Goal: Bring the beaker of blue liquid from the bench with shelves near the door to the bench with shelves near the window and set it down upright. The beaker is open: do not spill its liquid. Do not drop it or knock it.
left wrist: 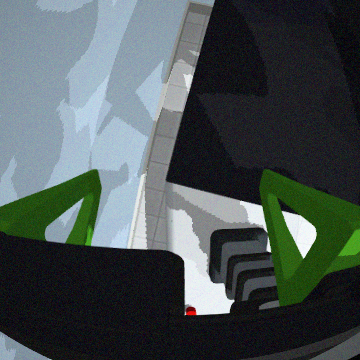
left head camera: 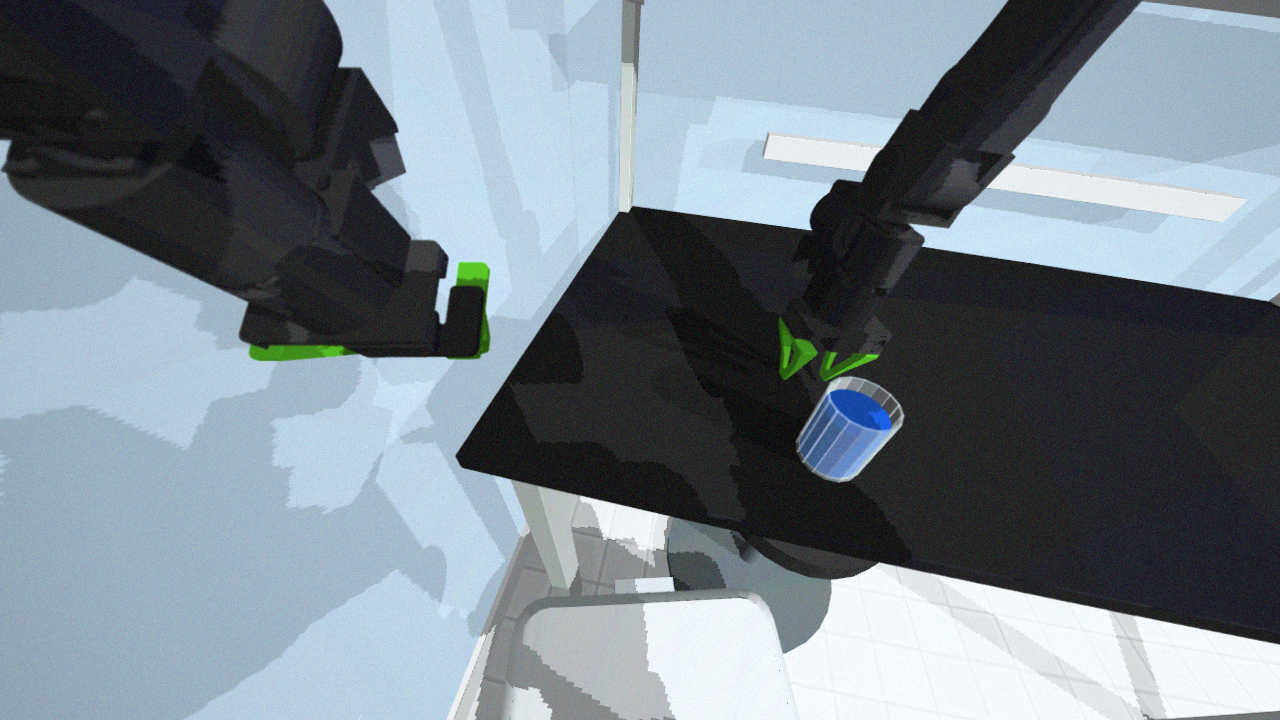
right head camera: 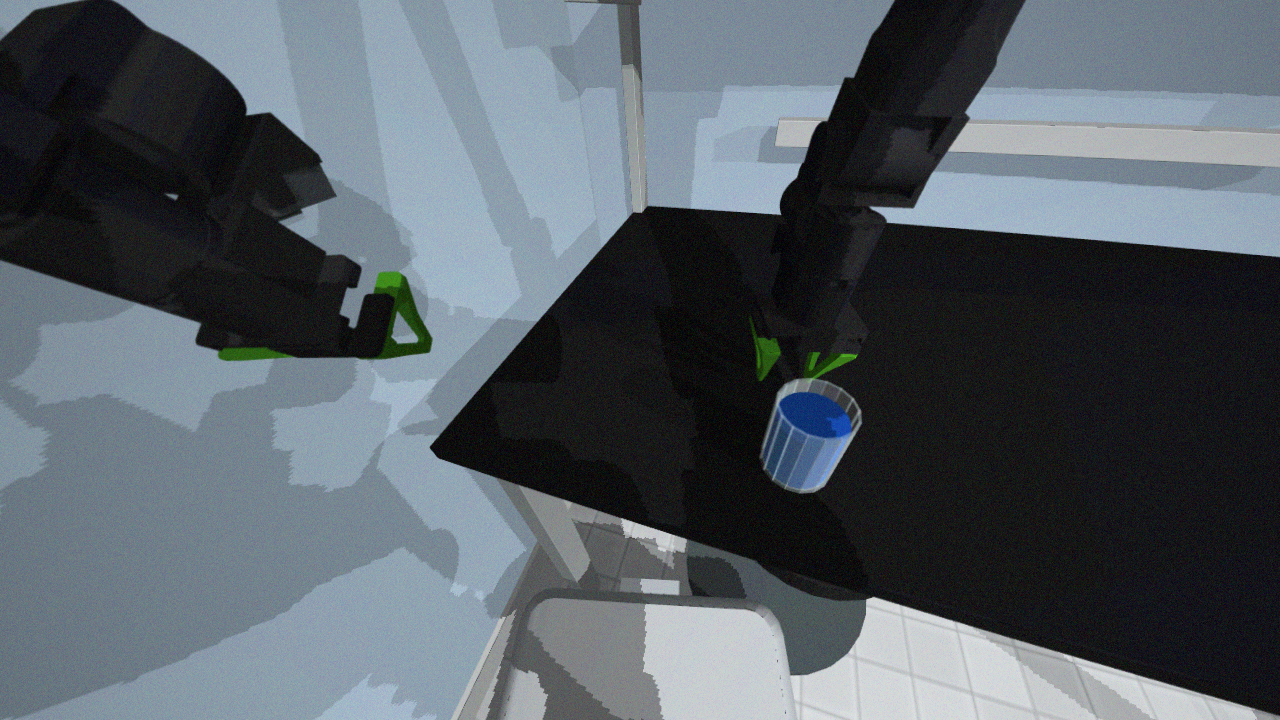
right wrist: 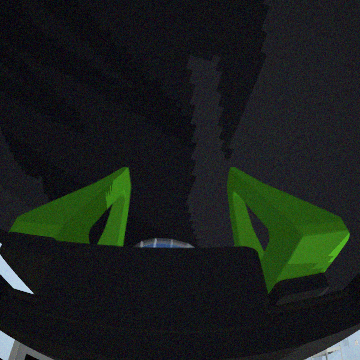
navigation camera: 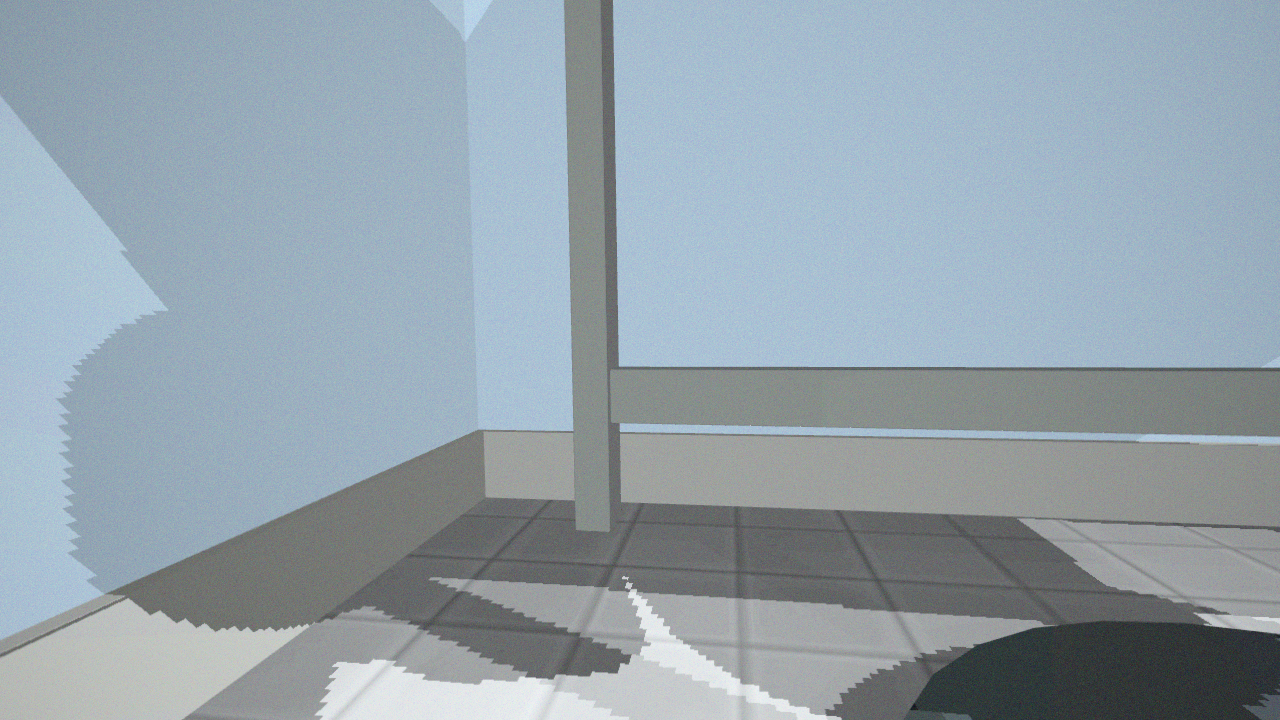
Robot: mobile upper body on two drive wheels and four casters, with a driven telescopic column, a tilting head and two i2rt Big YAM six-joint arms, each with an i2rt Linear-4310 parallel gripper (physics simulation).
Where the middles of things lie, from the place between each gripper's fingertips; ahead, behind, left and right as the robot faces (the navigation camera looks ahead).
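With the clear beaker of blue liquid (right head camera: 812, 423) as the reference, my left hand is 400 mm to the left of it, 20 mm past it and 100 mm above it.
My right gripper is 10 mm to the right of the clear beaker of blue liquid, 110 mm past it and 30 mm below it. Going by its middle, the clear beaker of blue liquid is nearer to my right gripper than to my left hand.
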